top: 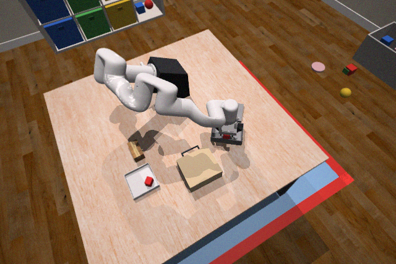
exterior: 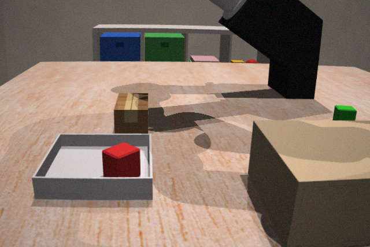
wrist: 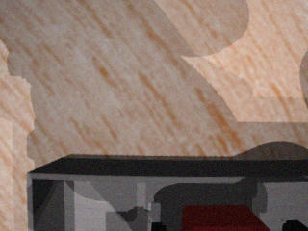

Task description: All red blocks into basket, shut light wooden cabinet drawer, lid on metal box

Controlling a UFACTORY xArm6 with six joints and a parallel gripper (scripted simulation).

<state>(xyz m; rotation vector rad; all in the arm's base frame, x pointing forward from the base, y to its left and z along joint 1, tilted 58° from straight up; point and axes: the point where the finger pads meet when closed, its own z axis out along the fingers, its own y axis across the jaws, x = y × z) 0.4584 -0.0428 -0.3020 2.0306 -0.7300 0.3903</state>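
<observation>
Now: the metal box 20 mm below my hand, 10 mm to the left of it and 10 mm behind it. From my hand the other things lie so: grey lid (150 mm behind, 100 mm to the left, 30 mm below); drawer (240 mm to the right, 80 mm ahead, 10 mm below); light wooden cabinet (240 mm to the right, 90 mm ahead, 10 mm below).
</observation>
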